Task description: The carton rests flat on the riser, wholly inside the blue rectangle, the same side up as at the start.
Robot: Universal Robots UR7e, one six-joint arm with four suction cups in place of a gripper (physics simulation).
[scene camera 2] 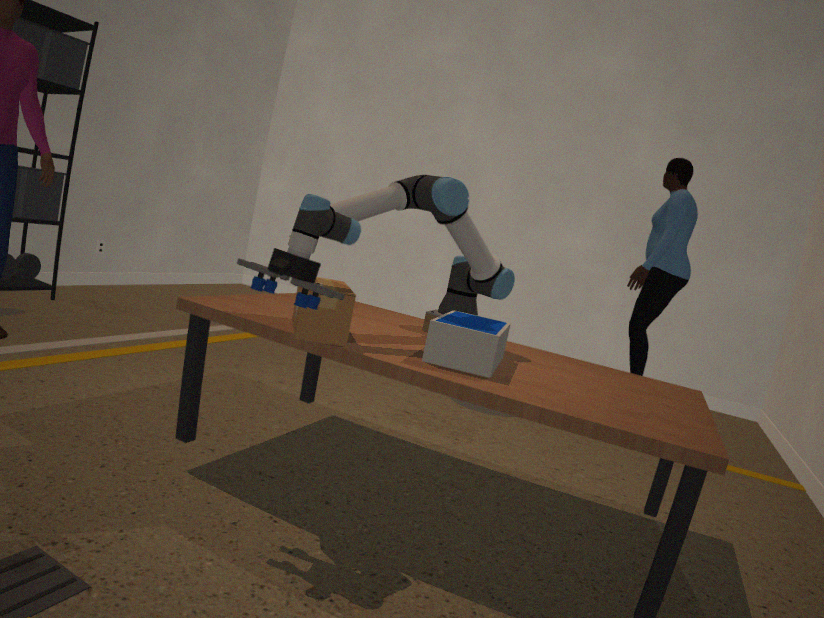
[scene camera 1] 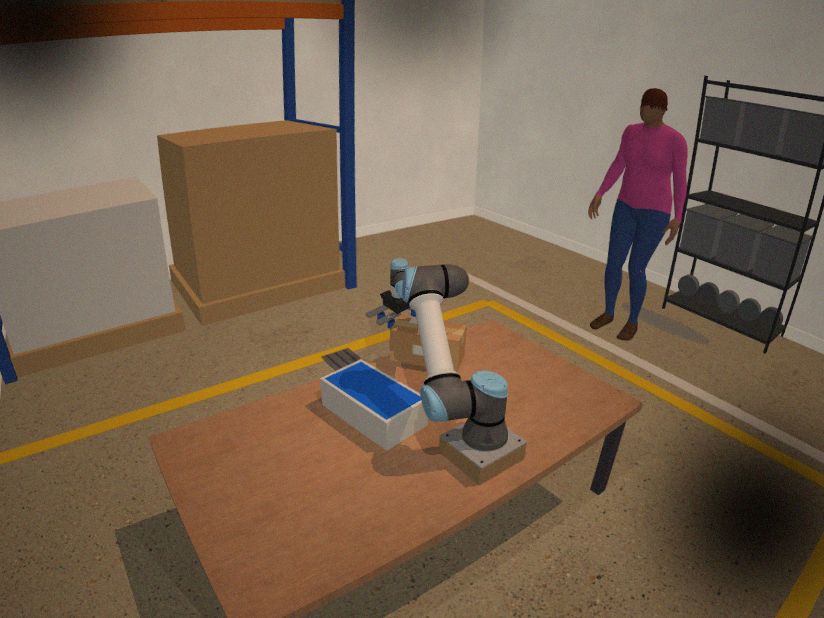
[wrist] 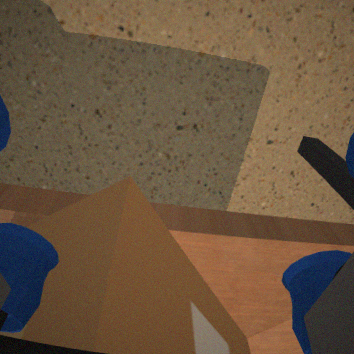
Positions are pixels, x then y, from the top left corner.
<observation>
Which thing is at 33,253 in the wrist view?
My suction head.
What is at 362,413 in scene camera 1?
A riser.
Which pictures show the brown carton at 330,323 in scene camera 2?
Scene camera 2, scene camera 1 and the wrist view: all of them.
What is my suction head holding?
Nothing.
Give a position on a riser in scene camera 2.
466,342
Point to a brown carton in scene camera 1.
405,345
</observation>
